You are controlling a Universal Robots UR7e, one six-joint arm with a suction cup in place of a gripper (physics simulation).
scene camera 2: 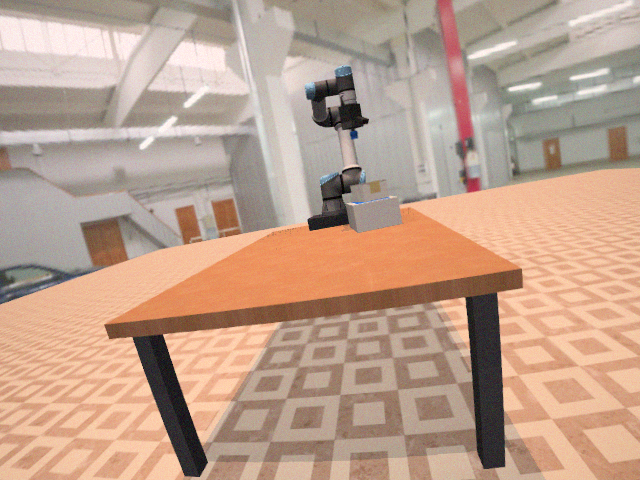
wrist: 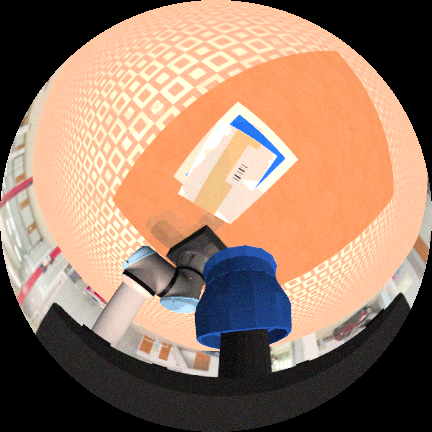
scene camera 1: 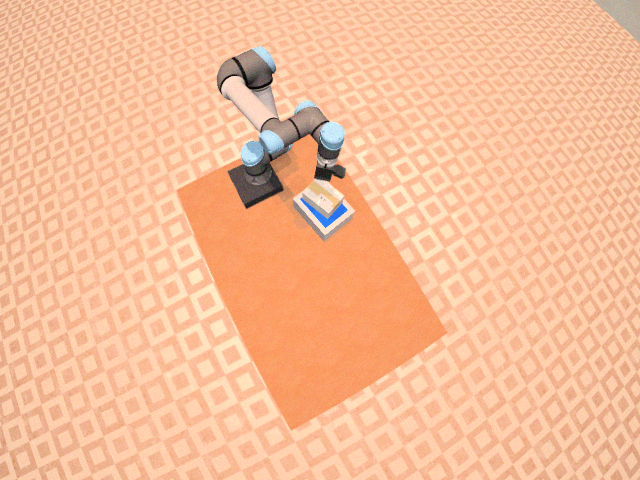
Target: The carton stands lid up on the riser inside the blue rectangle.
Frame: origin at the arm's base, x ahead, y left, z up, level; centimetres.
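Seen in the pictures: hand, tool point: (scene camera 2: 354, 138) (wrist: 239, 275); arm's base, link origin: (scene camera 2: 334, 213) (wrist: 194, 260) (scene camera 1: 258, 174).
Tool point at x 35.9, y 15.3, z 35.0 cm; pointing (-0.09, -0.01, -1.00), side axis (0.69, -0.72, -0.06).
Note:
Pixels of each thing's top centre, then the offset from my tool point to it. Level surfaces: height alone.
- carton, top centre: (wrist: 224, 173) (scene camera 1: 323, 193) (scene camera 2: 367, 182) dx -0.8, dy +2.2, dz -20.9 cm
- grey-white riser, top centre: (wrist: 234, 164) (scene camera 2: 369, 200) (scene camera 1: 323, 204) dx +1.2, dy +1.6, dz -29.2 cm
- blue rectangle, top centre: (wrist: 234, 164) (scene camera 1: 323, 204) dx +1.2, dy +1.6, dz -29.2 cm
- orange table, surface height: dz -41.2 cm
The carton (scene camera 1: 321, 197) (scene camera 2: 368, 191) (wrist: 220, 175) is a pale box with a tan tape strip and a barcode label on its upward face. It stands on the grey-white riser (scene camera 1: 338, 225) (scene camera 2: 374, 214) (wrist: 291, 159), turned slightly against the riser's edges. The blue rectangle (scene camera 1: 326, 222) (wrist: 257, 137) shows along several sides of the carton. The carton's base on the arm's side is hidden, so I cannot tell whether all of it lies inside the blue. My blue suction cup (scene camera 2: 354, 134) (wrist: 241, 257) hangs well above the carton, apart from it and holding nothing.
The riser stands near the back edge of the orange table (scene camera 1: 320, 310) (scene camera 2: 330, 268). The arm's black base plate (scene camera 1: 254, 188) (scene camera 2: 326, 222) is beside it, on the left in both scene views. The arm's links arch above the back of the table.

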